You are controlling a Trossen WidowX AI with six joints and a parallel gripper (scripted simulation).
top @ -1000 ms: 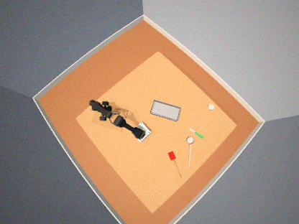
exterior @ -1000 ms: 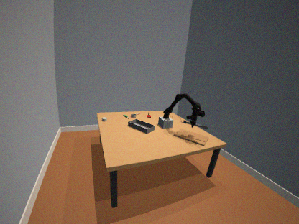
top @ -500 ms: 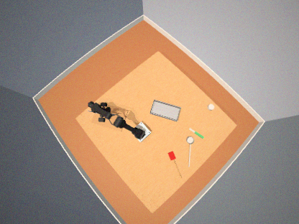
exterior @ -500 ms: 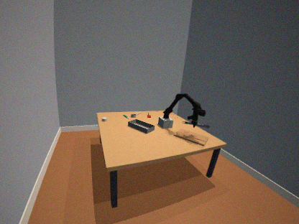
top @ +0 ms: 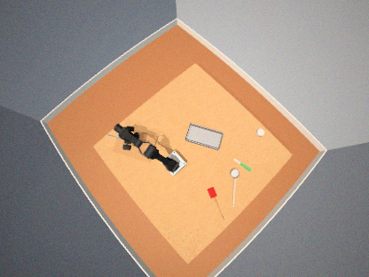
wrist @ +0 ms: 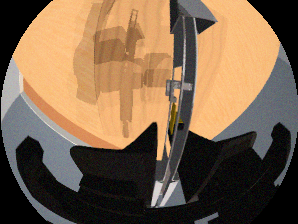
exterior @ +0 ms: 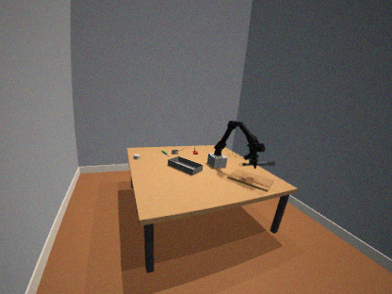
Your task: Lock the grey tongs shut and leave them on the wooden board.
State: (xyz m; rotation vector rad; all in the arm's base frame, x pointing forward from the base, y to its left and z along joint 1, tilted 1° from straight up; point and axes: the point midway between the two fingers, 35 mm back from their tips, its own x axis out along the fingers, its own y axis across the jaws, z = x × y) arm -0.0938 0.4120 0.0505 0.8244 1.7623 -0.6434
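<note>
Right now my gripper tip is 110 mm above the wooden board and 20 mm to the left of it. From my gripper tip the other things lie so: white cup (840 mm ahead, 780 mm to the right, 100 mm below); red-headed tool (850 mm to the right, 120 mm ahead, 110 mm below); grey roasting tin (460 mm ahead, 430 mm to the right, 90 mm below).
</note>
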